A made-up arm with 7 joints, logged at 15 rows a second.
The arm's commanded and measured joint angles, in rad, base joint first. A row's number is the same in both.
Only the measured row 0 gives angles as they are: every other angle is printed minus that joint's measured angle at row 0.
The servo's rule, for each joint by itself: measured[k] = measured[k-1] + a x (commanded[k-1-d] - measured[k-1]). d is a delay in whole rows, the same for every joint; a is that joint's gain. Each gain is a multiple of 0.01, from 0.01 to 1. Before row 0 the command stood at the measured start. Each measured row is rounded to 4 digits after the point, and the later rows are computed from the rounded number. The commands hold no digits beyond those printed.
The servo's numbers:
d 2
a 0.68 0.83 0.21 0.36 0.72 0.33 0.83
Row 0, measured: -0.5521 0.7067 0.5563 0.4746 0.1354 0.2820 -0.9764
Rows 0 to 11, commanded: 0.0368 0.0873 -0.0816 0.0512 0.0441 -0.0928 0.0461; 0.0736 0.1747 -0.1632 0.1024 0.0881 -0.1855 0.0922; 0.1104 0.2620 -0.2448 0.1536 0.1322 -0.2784 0.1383; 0.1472 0.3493 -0.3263 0.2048 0.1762 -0.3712 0.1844; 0.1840 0.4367 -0.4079 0.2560 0.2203 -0.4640 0.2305; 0.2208 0.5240 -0.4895 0.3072 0.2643 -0.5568 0.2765; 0.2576 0.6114 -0.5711 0.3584 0.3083 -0.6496 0.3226; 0.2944 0.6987 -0.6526 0.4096 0.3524 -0.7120 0.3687; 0.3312 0.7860 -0.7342 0.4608 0.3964 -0.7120 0.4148; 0.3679 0.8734 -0.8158 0.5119 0.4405 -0.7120 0.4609; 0.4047 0.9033 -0.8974 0.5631 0.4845 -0.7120 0.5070; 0.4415 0.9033 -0.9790 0.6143 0.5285 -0.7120 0.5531
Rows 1 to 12, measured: 0.0000 0.0000 0.0000 0.0000 0.0000 0.0000 0.0000; 0.0000 0.0000 0.0000 0.0000 0.0000 0.0000 0.0000; 0.0250 0.0725 -0.0171 0.0184 0.0318 -0.0306 0.0383; 0.0580 0.1573 -0.0478 0.0486 0.0723 -0.0817 0.0830; 0.0936 0.2442 -0.0892 0.0864 0.1154 -0.1466 0.1289; 0.1300 0.3314 -0.1390 0.1290 0.1592 -0.2207 0.1750; 0.1667 0.4188 -0.1955 0.1747 0.2032 -0.3010 0.2211; 0.2035 0.5061 -0.2572 0.2224 0.2472 -0.3854 0.2671; 0.2403 0.5935 -0.3231 0.2714 0.2912 -0.4726 0.3132; 0.2771 0.6808 -0.3923 0.3212 0.3353 -0.5516 0.3593; 0.3139 0.7681 -0.4641 0.3715 0.3793 -0.6045 0.4054; 0.3506 0.8555 -0.5380 0.4220 0.4234 -0.6400 0.4515
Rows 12 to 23, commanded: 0.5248 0.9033 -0.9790 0.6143 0.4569 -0.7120 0.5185; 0.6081 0.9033 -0.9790 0.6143 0.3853 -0.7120 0.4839; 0.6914 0.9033 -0.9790 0.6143 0.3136 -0.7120 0.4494; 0.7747 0.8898 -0.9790 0.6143 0.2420 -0.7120 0.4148; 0.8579 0.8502 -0.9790 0.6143 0.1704 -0.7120 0.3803; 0.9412 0.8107 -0.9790 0.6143 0.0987 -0.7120 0.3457; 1.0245 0.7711 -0.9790 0.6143 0.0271 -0.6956 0.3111; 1.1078 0.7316 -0.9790 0.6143 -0.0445 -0.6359 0.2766; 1.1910 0.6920 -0.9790 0.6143 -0.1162 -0.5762 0.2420; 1.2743 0.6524 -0.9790 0.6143 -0.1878 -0.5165 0.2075; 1.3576 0.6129 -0.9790 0.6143 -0.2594 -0.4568 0.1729; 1.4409 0.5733 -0.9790 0.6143 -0.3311 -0.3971 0.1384
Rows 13 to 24, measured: 0.3874 0.8952 -0.6135 0.4728 0.4674 -0.6638 0.4976; 0.4242 0.9019 -0.6903 0.5237 0.5114 -0.6797 0.5437; 0.4926 0.9031 -0.7509 0.5563 0.4722 -0.6904 0.5228; 0.5711 0.9033 -0.7988 0.5772 0.4096 -0.6975 0.4905; 0.6529 0.9033 -0.8366 0.5906 0.3405 -0.7023 0.4564; 0.7357 0.8921 -0.8665 0.5991 0.2696 -0.7055 0.4219; 0.8188 0.8573 -0.8901 0.6046 0.1982 -0.7076 0.3874; 0.9020 0.8186 -0.9088 0.6081 0.1266 -0.7091 0.3528; 0.9853 0.7792 -0.9235 0.6103 0.0550 -0.7046 0.3182; 1.0686 0.7397 -0.9352 0.6117 -0.0166 -0.6819 0.2837; 1.1518 0.7001 -0.9444 0.6126 -0.0883 -0.6470 0.2491; 1.2351 0.6605 -0.9517 0.6132 -0.1599 -0.6039 0.2146
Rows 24 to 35, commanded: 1.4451 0.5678 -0.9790 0.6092 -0.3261 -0.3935 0.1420; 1.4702 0.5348 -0.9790 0.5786 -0.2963 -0.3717 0.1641; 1.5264 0.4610 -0.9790 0.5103 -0.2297 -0.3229 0.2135; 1.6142 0.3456 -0.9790 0.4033 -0.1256 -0.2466 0.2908; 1.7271 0.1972 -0.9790 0.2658 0.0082 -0.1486 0.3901; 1.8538 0.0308 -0.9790 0.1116 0.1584 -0.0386 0.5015; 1.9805 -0.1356 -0.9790 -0.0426 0.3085 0.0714 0.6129; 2.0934 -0.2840 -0.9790 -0.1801 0.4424 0.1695 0.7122; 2.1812 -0.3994 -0.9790 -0.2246 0.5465 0.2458 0.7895; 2.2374 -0.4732 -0.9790 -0.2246 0.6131 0.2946 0.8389; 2.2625 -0.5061 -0.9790 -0.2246 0.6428 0.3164 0.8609; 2.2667 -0.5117 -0.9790 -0.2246 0.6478 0.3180 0.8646
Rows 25 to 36, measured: 1.3184 0.6210 -0.9574 0.6136 -0.2315 -0.5554 0.1800; 1.4017 0.5814 -0.9619 0.6139 -0.3032 -0.5032 0.1455; 1.4312 0.5701 -0.9655 0.6122 -0.3197 -0.4670 0.1426; 1.4577 0.5408 -0.9683 0.6001 -0.3029 -0.4356 0.1604; 1.5044 0.4746 -0.9705 0.5678 -0.2502 -0.3984 0.2045; 1.5791 0.3675 -0.9723 0.5086 -0.1605 -0.3483 0.2761; 1.6797 0.2262 -0.9737 0.4212 -0.0390 -0.2824 0.3707; 1.7981 0.0640 -0.9748 0.3097 0.1031 -0.2019 0.4793; 1.9221 -0.1017 -0.9757 0.1829 0.2510 -0.1117 0.5902; 2.0386 -0.2530 -0.9764 0.0522 0.3888 -0.0189 0.6915; 2.1356 -0.3745 -0.9769 -0.0474 0.5023 0.0685 0.7728; 2.2048 -0.4564 -0.9773 -0.1112 0.5821 0.1431 0.8277
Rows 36 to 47, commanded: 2.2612 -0.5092 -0.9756 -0.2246 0.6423 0.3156 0.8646; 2.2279 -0.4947 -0.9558 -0.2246 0.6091 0.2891 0.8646; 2.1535 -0.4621 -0.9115 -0.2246 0.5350 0.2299 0.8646; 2.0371 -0.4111 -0.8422 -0.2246 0.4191 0.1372 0.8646; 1.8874 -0.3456 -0.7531 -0.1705 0.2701 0.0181 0.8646; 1.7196 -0.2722 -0.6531 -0.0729 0.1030 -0.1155 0.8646; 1.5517 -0.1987 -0.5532 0.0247 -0.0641 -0.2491 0.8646; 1.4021 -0.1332 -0.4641 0.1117 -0.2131 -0.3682 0.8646; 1.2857 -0.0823 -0.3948 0.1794 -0.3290 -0.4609 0.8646; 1.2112 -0.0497 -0.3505 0.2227 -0.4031 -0.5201 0.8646; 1.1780 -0.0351 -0.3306 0.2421 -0.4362 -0.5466 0.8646; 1.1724 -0.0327 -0.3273 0.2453 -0.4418 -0.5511 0.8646
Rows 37 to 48, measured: 2.2440 -0.4977 -0.9777 -0.1520 0.6258 0.2003 0.8553; 2.2594 -0.5093 -0.9780 -0.1781 0.6416 0.2391 0.8630; 2.2606 -0.5092 -0.9775 -0.1948 0.6421 0.2643 0.8643; 2.2384 -0.4972 -0.9729 -0.2055 0.6183 0.2725 0.8645; 2.1807 -0.4681 -0.9600 -0.2124 0.5583 0.2584 0.8646; 2.0831 -0.4208 -0.9353 -0.2168 0.4581 0.2184 0.8646; 1.9500 -0.3584 -0.8970 -0.2001 0.3227 0.1523 0.8646; 1.7933 -0.2869 -0.8458 -0.1543 0.1645 0.0639 0.8646; 1.6290 -0.2137 -0.7844 -0.0899 -0.0001 -0.0394 0.8646; 1.4747 -0.1469 -0.7171 -0.0173 -0.1535 -0.1479 0.8646; 1.3462 -0.0933 -0.6494 0.0535 -0.2799 -0.2512 0.8646; 1.2544 -0.0571 -0.5866 0.1144 -0.3686 -0.3399 0.8646
